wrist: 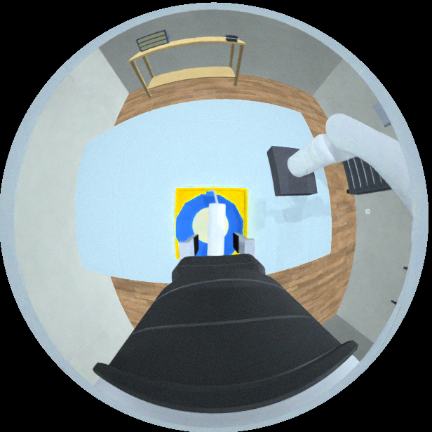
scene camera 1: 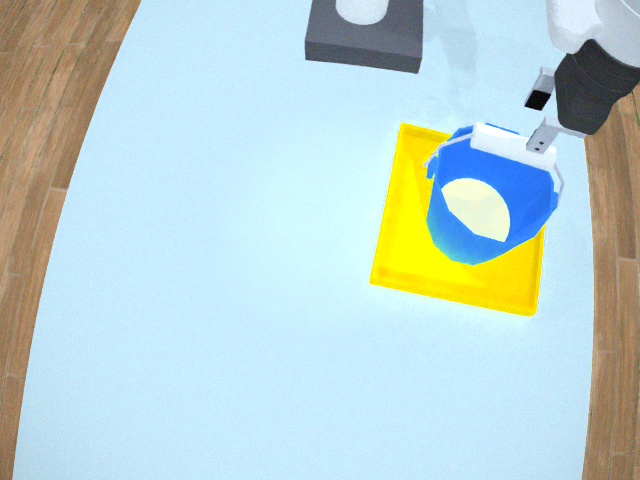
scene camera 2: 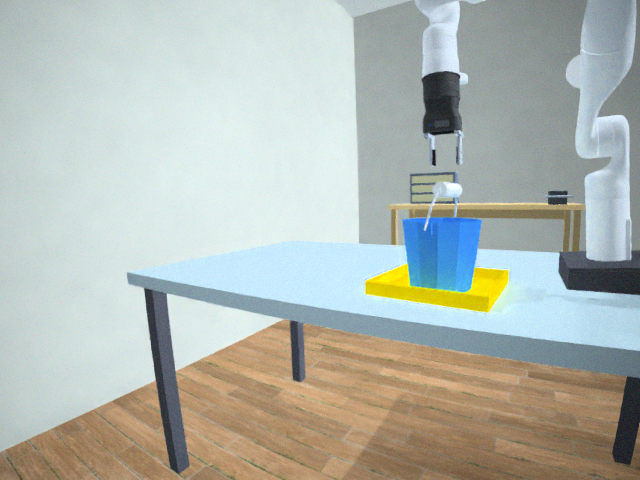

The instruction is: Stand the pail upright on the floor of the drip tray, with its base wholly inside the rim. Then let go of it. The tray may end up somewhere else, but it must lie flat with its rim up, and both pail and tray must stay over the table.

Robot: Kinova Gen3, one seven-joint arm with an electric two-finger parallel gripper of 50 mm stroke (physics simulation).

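Places are measured from the arm's base along level axes (x ahead, y left, z up), in metres.
Where they show: gripper, fingertip midpoint: (scene camera 1: 533,127) (scene camera 2: 445,164); arm's base, origin of the base link: (scene camera 1: 361,6) (scene camera 2: 607,257).
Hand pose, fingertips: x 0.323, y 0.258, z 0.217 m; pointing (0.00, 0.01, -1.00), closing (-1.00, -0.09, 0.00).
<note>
Things, the pixels of their centre, and the offset from my fingertips. Level surfaces: height alone.
- blue pail, body centre: (scene camera 1: 489,191) (scene camera 2: 440,235) dz -0.156, dx +0.014, dy -0.007 m
- yellow drip tray, body centre: (scene camera 1: 467,217) (scene camera 2: 441,281) dz -0.262, dx +0.012, dy -0.011 m
- pail's white handle grip, body centre: (scene camera 1: 513,146) (scene camera 2: 447,190) dz -0.055, dx -0.002, dy -0.007 m
- pale blue table, its level: dz -0.277 m
The blue pail (scene camera 1: 467,248) (scene camera 2: 442,253) (wrist: 187,215) stands upright in the yellow drip tray (scene camera 1: 398,248) (scene camera 2: 429,298) (wrist: 242,193). Its base appears inside the rim; the tray's near wall hides the base's lowest edge in scene camera 2. The tray lies flat on the table with its rim up. The pail's white handle grip (scene camera 1: 511,146) (scene camera 2: 447,189) (wrist: 216,227) stands raised above the pail's mouth. My gripper (scene camera 1: 537,122) (scene camera 2: 446,157) (wrist: 215,240) is open and empty, above the handle grip and apart from it in scene camera 2.
The pale blue table (scene camera 1: 232,232) (scene camera 2: 258,273) (wrist: 150,150) bears the dark base block (scene camera 1: 361,43) (scene camera 2: 573,276) (wrist: 295,185) of the arm. The table's edge runs near the tray's right side in scene camera 1. A wooden bench (scene camera 2: 485,206) (wrist: 185,44) stands beyond the table.
</note>
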